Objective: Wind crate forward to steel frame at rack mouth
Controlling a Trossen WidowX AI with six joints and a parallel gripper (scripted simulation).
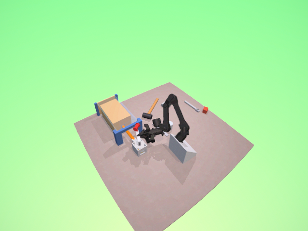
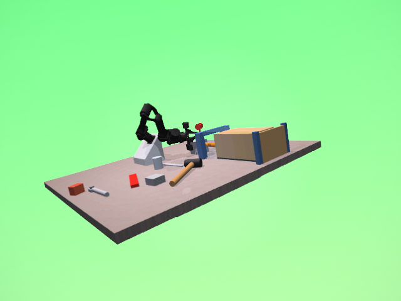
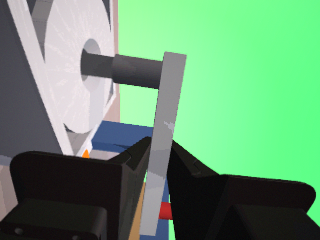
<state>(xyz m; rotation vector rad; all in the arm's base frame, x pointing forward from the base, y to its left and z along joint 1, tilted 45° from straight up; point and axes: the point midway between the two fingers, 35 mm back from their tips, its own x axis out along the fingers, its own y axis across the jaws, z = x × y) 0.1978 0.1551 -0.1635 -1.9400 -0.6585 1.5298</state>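
My gripper tip is now 1 cm to the left of the winch handle, 1 cm below it and 1 cm short of it. Round my gripper tip: flat steel bar: 27 cm to the right, 13 cm below, 7 cm ahead; white winch: 10 cm below, 6 cm behind; red grip: 5 cm ahead, 4 cm above, 2 cm to the right.
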